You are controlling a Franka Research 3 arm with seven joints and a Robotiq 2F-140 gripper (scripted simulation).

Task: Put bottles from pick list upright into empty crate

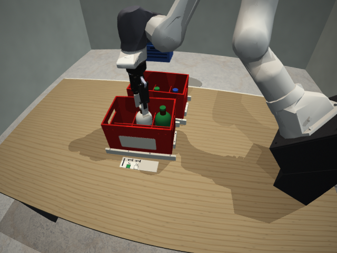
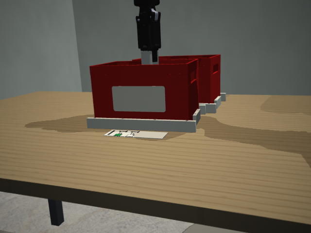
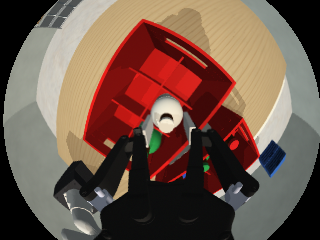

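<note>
My gripper is now 80 mm above the white-label bottle. The rest, counted from my hand: blue-capped bottle 170 mm behind, 90 mm to the right, 80 mm below; then pick list 40 mm ahead, 180 mm to the left, 170 mm below; then red-capped bottle 160 mm to the right, 80 mm below.
</note>
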